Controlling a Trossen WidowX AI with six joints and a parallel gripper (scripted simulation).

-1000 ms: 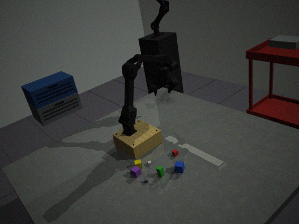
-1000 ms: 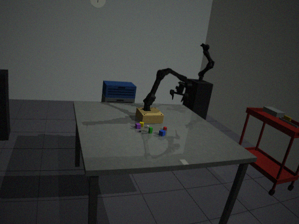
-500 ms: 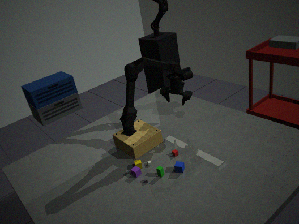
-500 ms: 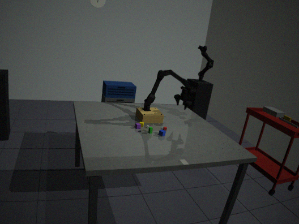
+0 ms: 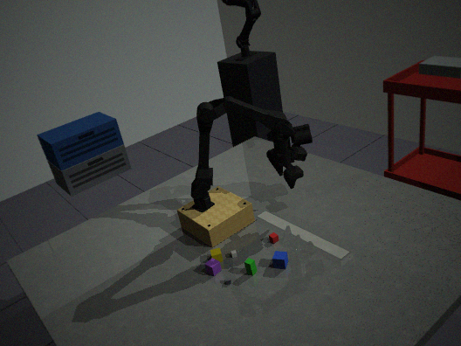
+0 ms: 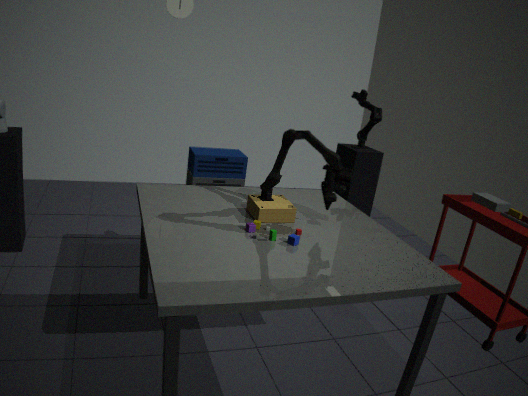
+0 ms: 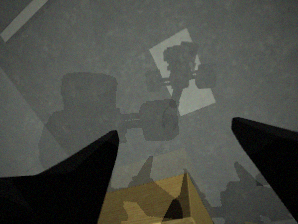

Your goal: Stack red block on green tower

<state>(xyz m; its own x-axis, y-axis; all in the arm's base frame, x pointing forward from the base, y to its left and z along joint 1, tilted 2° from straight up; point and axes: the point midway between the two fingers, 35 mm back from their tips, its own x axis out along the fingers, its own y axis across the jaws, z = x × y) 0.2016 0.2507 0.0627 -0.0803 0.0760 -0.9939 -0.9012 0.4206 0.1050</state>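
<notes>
Right now my gripper tip is 19 cm to the left of the small red block, 10 cm above it and 9 cm short of it. From my gripper tip the other things lie so: yellow block 38 cm to the right, 9 cm below, 1 cm behind; then blue block 28 cm to the right, 19 cm ahead, 9 cm below; then small white block 33 cm to the right, 10 cm below, 3 cm ahead.
</notes>
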